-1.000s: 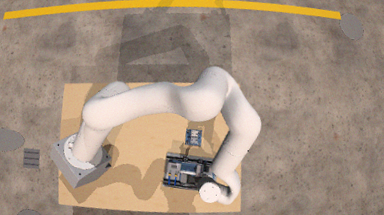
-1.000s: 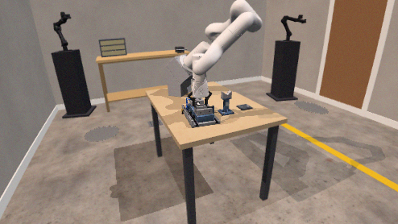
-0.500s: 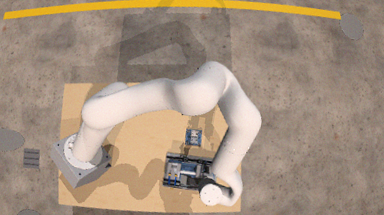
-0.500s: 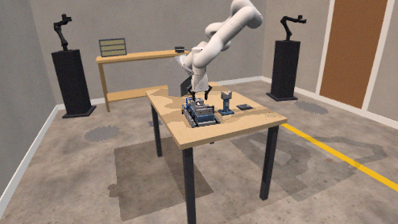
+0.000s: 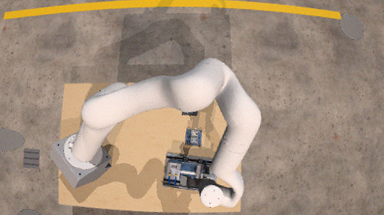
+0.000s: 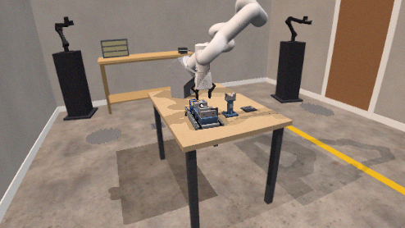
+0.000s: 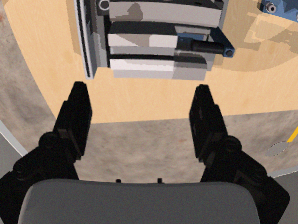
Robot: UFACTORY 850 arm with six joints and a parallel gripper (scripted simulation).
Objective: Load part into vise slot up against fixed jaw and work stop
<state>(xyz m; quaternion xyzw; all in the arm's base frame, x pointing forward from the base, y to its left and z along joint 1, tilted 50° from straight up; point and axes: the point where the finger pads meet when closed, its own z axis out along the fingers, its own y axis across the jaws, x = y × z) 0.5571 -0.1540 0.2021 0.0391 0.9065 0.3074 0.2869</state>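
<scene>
Now: hand 8 cm above the part. Also, from my hand: white cylinder rod (11 cm below, 9 cm behind, 1 cm to the left); work stop (9 cm below, 7 cm to the left, 1 cm behind); grey vise jaw (11 cm below, 4 cm behind, 2 cm to the left).
</scene>
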